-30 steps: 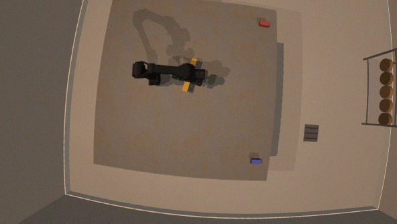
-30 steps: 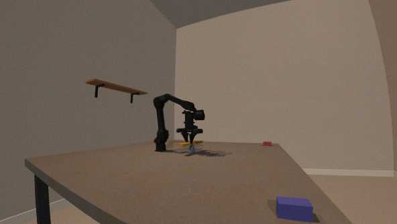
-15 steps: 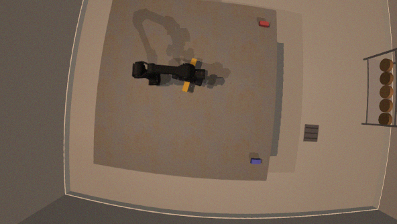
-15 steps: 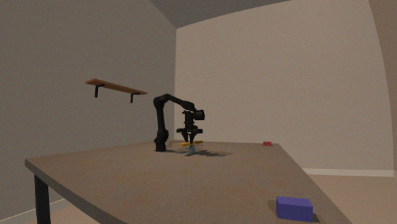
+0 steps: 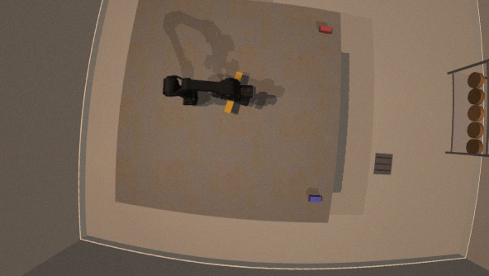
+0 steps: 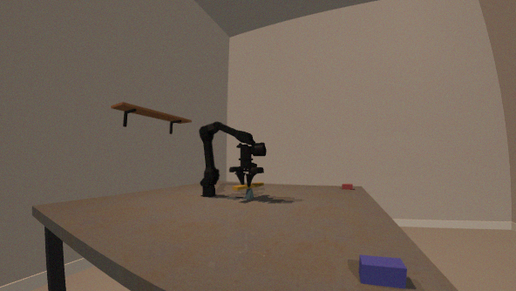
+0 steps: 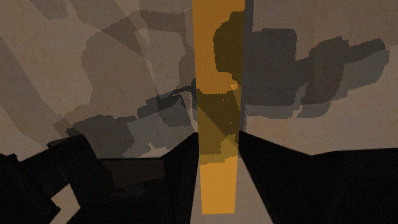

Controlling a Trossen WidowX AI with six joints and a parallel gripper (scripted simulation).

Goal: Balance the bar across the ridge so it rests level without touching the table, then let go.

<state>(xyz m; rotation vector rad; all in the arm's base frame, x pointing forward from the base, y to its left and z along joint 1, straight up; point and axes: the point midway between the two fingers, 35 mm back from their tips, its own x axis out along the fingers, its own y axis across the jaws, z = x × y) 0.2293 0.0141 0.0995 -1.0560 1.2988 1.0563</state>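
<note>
Right now the bar is 1 cm ahead of my gripper tip and 3 cm to the left of it. The rest, counted from my gripper tip: red block (51 cm ahead, 49 cm to the left, 5 cm below); then purple block (51 cm ahead, 51 cm to the right, 5 cm below).
</note>
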